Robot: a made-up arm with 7 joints. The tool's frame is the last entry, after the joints. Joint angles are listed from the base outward. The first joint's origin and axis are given. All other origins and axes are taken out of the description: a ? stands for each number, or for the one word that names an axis. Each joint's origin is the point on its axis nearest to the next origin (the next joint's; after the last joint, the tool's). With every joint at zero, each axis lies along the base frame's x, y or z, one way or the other. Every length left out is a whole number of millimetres.
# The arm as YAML. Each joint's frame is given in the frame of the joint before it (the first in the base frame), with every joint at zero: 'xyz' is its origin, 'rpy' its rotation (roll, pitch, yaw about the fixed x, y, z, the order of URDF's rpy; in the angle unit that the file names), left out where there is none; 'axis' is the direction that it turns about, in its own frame. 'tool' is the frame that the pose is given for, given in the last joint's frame.
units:
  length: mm
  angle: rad
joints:
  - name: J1
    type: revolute
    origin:
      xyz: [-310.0, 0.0, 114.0]
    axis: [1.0, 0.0, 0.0]
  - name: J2
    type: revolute
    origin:
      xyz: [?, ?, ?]
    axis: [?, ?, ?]
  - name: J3
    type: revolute
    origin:
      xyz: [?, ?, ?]
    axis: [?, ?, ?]
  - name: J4
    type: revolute
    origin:
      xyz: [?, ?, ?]
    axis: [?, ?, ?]
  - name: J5
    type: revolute
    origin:
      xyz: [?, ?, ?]
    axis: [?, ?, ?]
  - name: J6
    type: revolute
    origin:
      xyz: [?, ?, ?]
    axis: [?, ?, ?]
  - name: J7
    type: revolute
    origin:
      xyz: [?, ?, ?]
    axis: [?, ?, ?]
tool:
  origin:
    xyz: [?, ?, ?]
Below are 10 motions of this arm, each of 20 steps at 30 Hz.
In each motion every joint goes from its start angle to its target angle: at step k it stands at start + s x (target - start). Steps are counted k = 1, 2, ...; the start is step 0. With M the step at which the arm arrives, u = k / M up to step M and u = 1 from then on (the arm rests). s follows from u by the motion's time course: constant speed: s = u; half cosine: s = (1 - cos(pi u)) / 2; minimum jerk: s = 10 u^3 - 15 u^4 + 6 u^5.
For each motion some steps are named. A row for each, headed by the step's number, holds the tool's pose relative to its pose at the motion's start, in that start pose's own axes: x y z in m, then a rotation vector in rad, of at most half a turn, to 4 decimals.
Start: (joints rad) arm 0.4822 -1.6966 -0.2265 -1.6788 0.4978 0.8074 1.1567
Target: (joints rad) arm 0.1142 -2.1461 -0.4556 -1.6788 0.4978 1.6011 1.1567
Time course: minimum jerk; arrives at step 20
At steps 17, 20:
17: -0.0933 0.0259 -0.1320 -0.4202 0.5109 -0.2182
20: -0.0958 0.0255 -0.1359 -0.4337 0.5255 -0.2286

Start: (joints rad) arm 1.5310 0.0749 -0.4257 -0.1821 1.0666 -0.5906 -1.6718
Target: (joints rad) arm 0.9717 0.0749 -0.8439 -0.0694 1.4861 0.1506 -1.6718
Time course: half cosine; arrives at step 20
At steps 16, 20:
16: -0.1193 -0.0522 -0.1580 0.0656 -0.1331 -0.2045
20: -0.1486 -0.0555 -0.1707 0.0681 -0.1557 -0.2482

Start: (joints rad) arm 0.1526 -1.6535 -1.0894 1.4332 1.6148 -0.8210 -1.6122
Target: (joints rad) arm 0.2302 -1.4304 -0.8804 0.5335 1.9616 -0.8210 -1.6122
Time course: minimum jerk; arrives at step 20
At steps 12, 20:
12: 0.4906 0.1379 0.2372 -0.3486 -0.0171 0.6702
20: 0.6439 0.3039 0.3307 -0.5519 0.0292 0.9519

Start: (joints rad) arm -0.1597 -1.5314 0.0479 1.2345 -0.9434 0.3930 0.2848
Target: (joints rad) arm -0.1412 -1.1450 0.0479 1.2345 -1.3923 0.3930 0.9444
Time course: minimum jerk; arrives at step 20
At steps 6, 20:
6: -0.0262 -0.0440 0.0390 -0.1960 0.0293 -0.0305
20: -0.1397 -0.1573 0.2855 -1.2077 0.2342 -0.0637

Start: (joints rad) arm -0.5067 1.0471 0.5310 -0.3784 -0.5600 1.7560 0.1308
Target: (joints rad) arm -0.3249 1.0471 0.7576 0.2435 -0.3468 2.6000 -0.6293
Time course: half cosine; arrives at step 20
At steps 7, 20:
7: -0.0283 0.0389 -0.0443 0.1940 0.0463 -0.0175
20: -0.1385 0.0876 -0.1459 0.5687 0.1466 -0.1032

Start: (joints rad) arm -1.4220 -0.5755 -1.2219 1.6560 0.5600 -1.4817 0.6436
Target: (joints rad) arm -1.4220 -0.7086 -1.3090 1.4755 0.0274 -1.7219 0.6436
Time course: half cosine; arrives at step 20
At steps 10, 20:
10: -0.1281 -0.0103 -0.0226 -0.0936 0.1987 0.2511
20: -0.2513 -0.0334 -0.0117 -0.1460 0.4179 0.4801

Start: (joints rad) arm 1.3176 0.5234 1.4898 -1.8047 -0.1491 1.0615 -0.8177
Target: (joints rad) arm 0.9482 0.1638 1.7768 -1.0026 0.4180 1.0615 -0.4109
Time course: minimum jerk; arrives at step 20
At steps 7, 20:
7: -0.0233 0.0647 -0.0359 0.0497 0.1140 0.0394
20: -0.0818 0.1721 -0.0015 -0.0169 0.4112 0.2695

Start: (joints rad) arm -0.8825 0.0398 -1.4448 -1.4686 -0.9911 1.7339 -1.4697
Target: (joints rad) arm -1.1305 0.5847 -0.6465 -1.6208 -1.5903 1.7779 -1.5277
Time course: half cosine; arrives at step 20
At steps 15, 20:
15: 0.5320 0.6310 0.3524 0.2639 -0.6504 1.0630
20: 0.5256 0.7376 0.4804 0.2463 -0.7801 1.2296

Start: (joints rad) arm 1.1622 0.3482 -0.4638 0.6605 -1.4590 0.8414 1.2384
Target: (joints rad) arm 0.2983 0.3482 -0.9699 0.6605 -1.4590 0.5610 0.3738
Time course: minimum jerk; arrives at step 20
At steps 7, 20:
7: 0.1204 -0.0932 -0.0542 0.1048 -0.1309 -0.2118
20: 0.4079 -0.5183 -0.0657 0.4092 -0.7961 -0.7035

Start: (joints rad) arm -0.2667 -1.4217 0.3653 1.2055 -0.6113 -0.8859 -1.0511
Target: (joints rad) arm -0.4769 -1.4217 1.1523 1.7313 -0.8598 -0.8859 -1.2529
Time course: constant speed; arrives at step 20
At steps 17, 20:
17: 0.2879 0.0821 -0.1888 0.4436 0.1079 0.7016
20: 0.3488 0.1252 -0.2118 0.5034 0.0906 0.8299

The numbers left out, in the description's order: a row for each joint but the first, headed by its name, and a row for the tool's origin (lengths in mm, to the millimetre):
J2: xyz 0.0 44.0 9.0, axis 0.0 0.0 -1.0
J3: xyz -48.0 -300.0 0.0, axis 0.0 1.0 0.0
J4: xyz 62.0 0.0 233.0, axis 0.0 0.0 1.0
J5: xyz -80.0 -7.0 0.0, axis 1.0 0.0 0.0
J6: xyz 0.0 -25.0 -510.0, axis 0.0 0.0 -1.0
J7: xyz 79.0 100.0 0.0, axis -1.0 0.0 0.0
tool: xyz 0.0 -192.0 -40.0

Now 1 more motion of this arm.
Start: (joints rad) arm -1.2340 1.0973 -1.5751 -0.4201 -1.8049 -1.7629 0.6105
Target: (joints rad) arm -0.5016 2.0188 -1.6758 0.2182 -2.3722 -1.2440 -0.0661
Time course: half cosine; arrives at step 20
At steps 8, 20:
8: -0.3748 -0.1063 0.0483 0.1129 0.5679 0.1619
20: -0.6604 -0.8155 0.4754 -0.4039 1.3557 0.2108

